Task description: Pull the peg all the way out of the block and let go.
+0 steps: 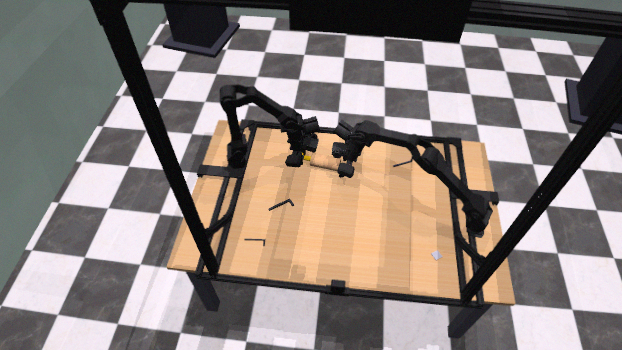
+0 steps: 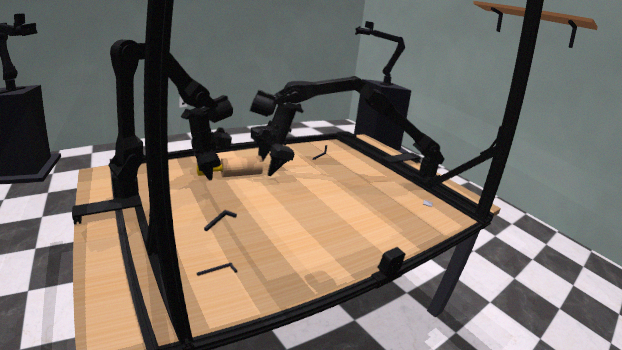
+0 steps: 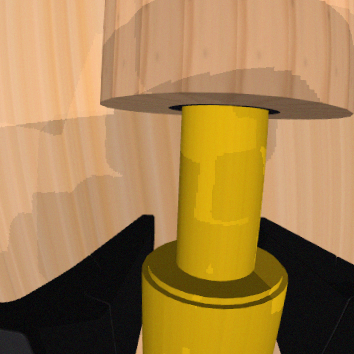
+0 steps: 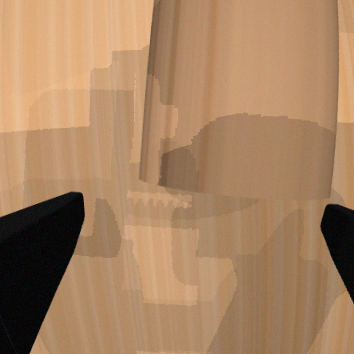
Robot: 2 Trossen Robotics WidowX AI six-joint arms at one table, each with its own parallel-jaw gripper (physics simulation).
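Seen in the pictures: left gripper, fingertip midpoint: (image 1: 302,161) (image 2: 209,177) (image 3: 202,227); right gripper, fingertip midpoint: (image 2: 263,169) (image 4: 207,211); left arm's base, link origin: (image 1: 236,164) (image 2: 126,195); right arm's base, link origin: (image 1: 475,226) (image 2: 427,174).
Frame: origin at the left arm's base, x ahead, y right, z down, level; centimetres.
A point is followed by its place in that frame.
The wooden round block (image 1: 325,162) {x 35.7, y -9.4, z -2.9 cm} (image 2: 242,167) {x 35.0, y -8.7, z -1.7 cm} (image 3: 225,55) (image 4: 245,100) {x 39.4, y -11.0, z -3.6 cm} lies on its side near the back of the table. The yellow peg (image 1: 307,158) {x 27.7, y -10.4, z -1.6 cm} (image 2: 217,169) {x 27.7, y -10.0, z -1.0 cm} (image 3: 220,190) {x 27.5, y -11.2, z -1.9 cm} has its thin shaft partly in the block's hole, with a length of shaft showing outside. My left gripper (image 3: 202,227) {x 25.4, y -11.1, z 1.8 cm} is shut on the peg's thick yellow head, left of the block. My right gripper (image 4: 207,211) {x 42.5, y -11.0, z 0.6 cm} is open and empty, its fingertips just beyond the block's other end and spread wider than the block. How deep the shaft reaches inside is hidden.
Black bent rods (image 1: 281,205) {x 24.1, y 12.8, z 1.3 cm} (image 2: 220,220) {x 24.3, y 12.7, z 1.8 cm} lie on the table (image 1: 350,225) {x 52.1, y 13.9, z 1.9 cm} left of the middle and near the front left; another (image 1: 403,163) {x 66.7, y -22.2, z 1.5 cm} (image 2: 321,152) {x 67.5, y -23.0, z 1.2 cm} lies at the back right. A small pale tile (image 1: 436,255) {x 85.0, y 17.4, z 1.7 cm} (image 2: 427,203) {x 84.6, y 17.4, z 1.6 cm} lies at the right. Black frame posts surround the table.
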